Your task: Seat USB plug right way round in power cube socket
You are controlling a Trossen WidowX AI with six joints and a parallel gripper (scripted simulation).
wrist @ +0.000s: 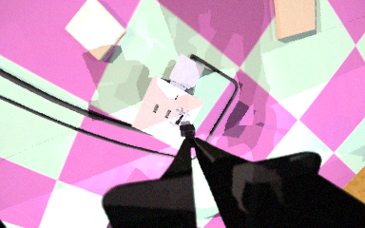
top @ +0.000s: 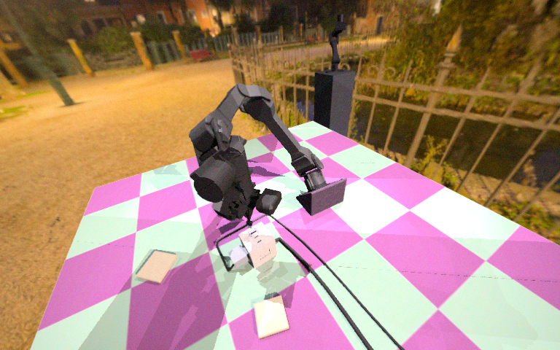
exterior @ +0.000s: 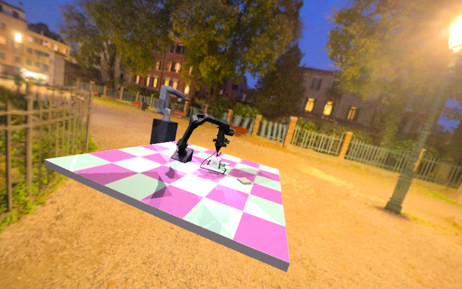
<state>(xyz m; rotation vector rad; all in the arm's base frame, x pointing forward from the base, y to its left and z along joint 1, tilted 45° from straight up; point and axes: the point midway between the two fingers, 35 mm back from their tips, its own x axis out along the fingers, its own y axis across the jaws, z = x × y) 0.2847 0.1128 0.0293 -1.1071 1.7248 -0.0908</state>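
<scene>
My gripper tip is 20 mm above the dark USB plug.
</scene>
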